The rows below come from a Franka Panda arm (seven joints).
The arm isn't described. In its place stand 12 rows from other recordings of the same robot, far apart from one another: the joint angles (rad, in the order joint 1, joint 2, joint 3, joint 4, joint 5, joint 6, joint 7), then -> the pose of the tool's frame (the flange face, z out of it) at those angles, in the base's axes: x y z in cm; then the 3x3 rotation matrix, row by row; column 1 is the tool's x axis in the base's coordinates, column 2 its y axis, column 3 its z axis.
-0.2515, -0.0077, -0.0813, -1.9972, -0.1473, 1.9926, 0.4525 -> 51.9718, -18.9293, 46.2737; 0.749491, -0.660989, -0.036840; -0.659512, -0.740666, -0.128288; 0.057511, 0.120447, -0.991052
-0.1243, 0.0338, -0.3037, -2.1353, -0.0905, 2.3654, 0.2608 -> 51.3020, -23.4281, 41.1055; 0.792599, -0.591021, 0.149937; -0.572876, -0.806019, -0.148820; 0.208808, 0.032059, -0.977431
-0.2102, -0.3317, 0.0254, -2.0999, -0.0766, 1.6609, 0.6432 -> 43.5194, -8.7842, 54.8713; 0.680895, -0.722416, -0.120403; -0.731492, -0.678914, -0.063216; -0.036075, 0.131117, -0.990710
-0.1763, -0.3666, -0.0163, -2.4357, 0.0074, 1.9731, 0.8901 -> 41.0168, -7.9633, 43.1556; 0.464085, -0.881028, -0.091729; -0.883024, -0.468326, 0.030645; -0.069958, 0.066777, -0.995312
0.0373, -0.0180, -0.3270, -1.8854, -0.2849, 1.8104, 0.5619 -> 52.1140, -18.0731, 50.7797; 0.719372, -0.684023, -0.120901; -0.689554, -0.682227, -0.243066; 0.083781, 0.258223, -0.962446
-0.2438, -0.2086, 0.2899, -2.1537, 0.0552, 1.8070, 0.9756 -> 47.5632, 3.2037, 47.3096; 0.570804, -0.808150, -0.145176; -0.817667, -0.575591, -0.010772; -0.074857, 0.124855, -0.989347
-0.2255, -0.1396, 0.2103, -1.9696, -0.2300, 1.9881, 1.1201 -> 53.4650, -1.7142, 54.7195; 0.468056, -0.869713, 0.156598; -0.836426, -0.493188, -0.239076; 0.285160, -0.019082, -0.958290
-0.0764, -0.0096, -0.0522, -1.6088, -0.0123, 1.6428, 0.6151 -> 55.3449, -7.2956, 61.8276; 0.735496, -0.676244, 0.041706; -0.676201, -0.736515, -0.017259; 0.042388, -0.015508, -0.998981
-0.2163, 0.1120, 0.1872, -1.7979, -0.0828, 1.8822, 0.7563 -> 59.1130, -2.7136, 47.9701; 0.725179, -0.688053, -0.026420; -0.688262, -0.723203, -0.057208; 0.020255, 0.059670, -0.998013
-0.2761, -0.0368, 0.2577, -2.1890, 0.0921, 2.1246, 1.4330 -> 52.2230, -0.4955, 39.9969; 0.068549, -0.997321, -0.025543; -0.995120, -0.070174, 0.069361; -0.070968, 0.020664, -0.997265
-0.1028, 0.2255, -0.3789, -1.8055, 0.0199, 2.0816, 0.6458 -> 55.9354, -27.5795, 43.2779; 0.429665, -0.902517, 0.029170; -0.898275, -0.430496, -0.088183; 0.092144, 0.011687, -0.995677
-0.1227, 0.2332, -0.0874, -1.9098, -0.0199, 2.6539, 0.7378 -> 63.6348, -13.1510, 43.3023; 0.503846, -0.722334, 0.473681; -0.772380, -0.622263, -0.127345; 0.386740, -0.301699, -0.871441
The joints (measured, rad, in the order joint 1, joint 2, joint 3, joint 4, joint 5, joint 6, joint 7), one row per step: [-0.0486 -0.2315 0.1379 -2.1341 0.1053 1.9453 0.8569]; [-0.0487 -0.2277 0.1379 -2.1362 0.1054 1.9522 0.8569]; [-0.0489 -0.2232 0.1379 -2.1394 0.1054 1.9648 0.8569]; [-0.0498 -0.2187 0.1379 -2.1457 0.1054 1.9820 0.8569]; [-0.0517 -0.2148 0.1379 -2.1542 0.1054 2.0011 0.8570]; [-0.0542 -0.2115 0.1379 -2.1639 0.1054 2.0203 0.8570]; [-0.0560 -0.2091 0.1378 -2.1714 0.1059 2.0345 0.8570]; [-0.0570 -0.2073 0.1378 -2.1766 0.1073 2.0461 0.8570]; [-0.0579 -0.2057 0.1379 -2.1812 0.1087 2.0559 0.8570]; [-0.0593 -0.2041 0.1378 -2.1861 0.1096 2.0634 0.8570]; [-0.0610 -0.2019 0.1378 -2.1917 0.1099 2.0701 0.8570]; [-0.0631 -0.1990 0.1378 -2.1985 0.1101 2.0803 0.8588]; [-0.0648 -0.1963 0.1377 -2.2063 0.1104 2.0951 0.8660]
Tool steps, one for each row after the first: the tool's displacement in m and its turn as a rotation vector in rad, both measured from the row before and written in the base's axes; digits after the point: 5 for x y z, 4 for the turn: [0.00107 -0.00014 -0.00222 0.0004 -0.0010 -0.0007]; [0.00160 -0.00024 -0.00257 0.0006 -0.0049 -0.0012]; [0.00159 -0.00068 -0.00363 0.0005 -0.0064 -0.0023]; [0.00134 -0.00124 -0.00422 0.0004 -0.0067 -0.0036]; [0.00102 -0.00157 -0.00448 0.0002 -0.0062 -0.0041]; [0.00064 -0.00118 -0.00344 0.0006 -0.0043 -0.0033]; [0.00060 -0.00061 -0.00228 0.0014 -0.0045 -0.0025]; [0.00046 -0.00049 -0.00206 0.0013 -0.0035 -0.0022]; [0.00020 -0.00087 -0.00242 0.0008 -0.0009 -0.0025]; [0.00007 -0.00102 -0.00313 0.0002 0.0011 -0.0025]; [0.00030 -0.00128 -0.00371 0.0003 -0.0003 -0.0049]; [0.00049 -0.00118 -0.00365 0.0008 -0.0037 -0.0104]
